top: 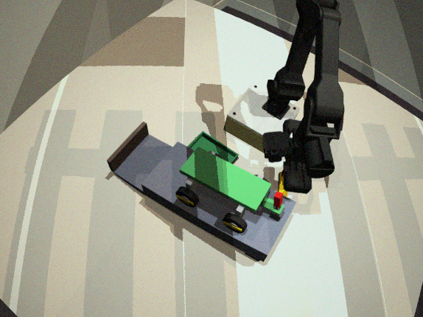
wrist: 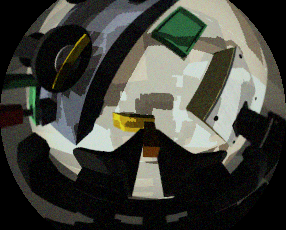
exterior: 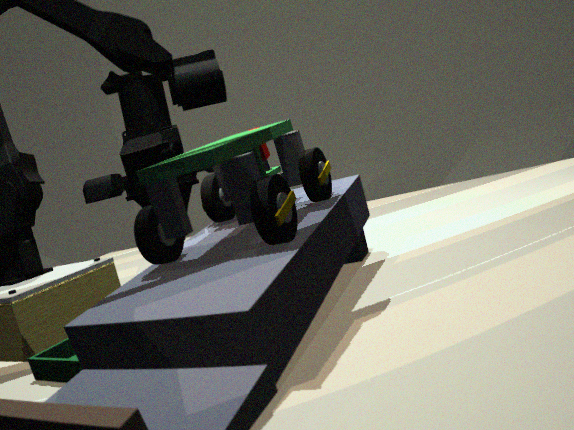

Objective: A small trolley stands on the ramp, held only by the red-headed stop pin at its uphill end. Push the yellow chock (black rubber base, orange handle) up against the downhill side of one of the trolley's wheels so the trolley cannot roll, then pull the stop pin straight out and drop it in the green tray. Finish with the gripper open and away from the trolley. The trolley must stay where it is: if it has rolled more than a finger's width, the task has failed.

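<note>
The green tray is 4 cm ahead of my gripper tip, 19 cm to the right of it and 7 cm below it. The rest, counted from my gripper tip: yellow chock 2 cm ahead, 1 cm to the left, 1 cm below; red-headed stop pin 13 cm ahead, 3 cm to the left, 7 cm above; ramp 16 cm ahead, 9 cm to the right, 1 cm below.
</note>
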